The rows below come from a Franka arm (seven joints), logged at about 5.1 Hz.
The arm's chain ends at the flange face. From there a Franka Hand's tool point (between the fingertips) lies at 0.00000 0.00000 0.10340 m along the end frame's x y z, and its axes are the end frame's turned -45 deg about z.
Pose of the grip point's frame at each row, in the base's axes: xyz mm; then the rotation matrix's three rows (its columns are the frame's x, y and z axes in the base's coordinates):
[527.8 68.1 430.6], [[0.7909 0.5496 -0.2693], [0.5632 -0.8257 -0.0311], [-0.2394 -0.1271 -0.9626]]
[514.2 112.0 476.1], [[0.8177 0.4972 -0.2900], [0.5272 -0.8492 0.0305], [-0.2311 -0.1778 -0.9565]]
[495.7 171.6 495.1], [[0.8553 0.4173 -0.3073], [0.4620 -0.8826 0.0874], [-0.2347 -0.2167 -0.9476]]
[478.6 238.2 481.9], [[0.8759 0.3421 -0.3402], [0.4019 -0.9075 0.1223], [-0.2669 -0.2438 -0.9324]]
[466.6 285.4 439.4], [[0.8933 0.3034 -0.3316], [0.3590 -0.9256 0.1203], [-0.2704 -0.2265 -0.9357]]
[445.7 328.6 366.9], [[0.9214 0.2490 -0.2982], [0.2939 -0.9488 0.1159], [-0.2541 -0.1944 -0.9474]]
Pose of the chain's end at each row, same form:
[555.6 71.3 530.1], [[0.9479 -0.1706 -0.2693], [-0.1856 -0.9821 -0.0311], [-0.2592 0.0794 -0.9626]]
[544.2 108.8 575.0], [[0.9298 -0.2266 -0.2900], [-0.2277 -0.9733 0.0305], [-0.2891 0.0377 -0.9565]]
[527.5 162.6 593.1], [[0.8999 -0.3097 -0.3073], [-0.2974 -0.9508 0.0874], [-0.3192 0.0127 -0.9476]]
[513.8 225.6 578.3], [[0.8613 -0.3775 -0.3402], [-0.3575 -0.9259 0.1223], [-0.3611 0.0163 -0.9324]]
[500.9 273.0 536.2], [[0.8462 -0.4171 -0.3316], [-0.4006 -0.9083 0.1203], [-0.3514 0.0310 -0.9357]]
[476.5 316.6 464.9], [[0.8276 -0.4755 -0.2982], [-0.4631 -0.8787 0.1159], [-0.3171 0.0422 -0.9474]]

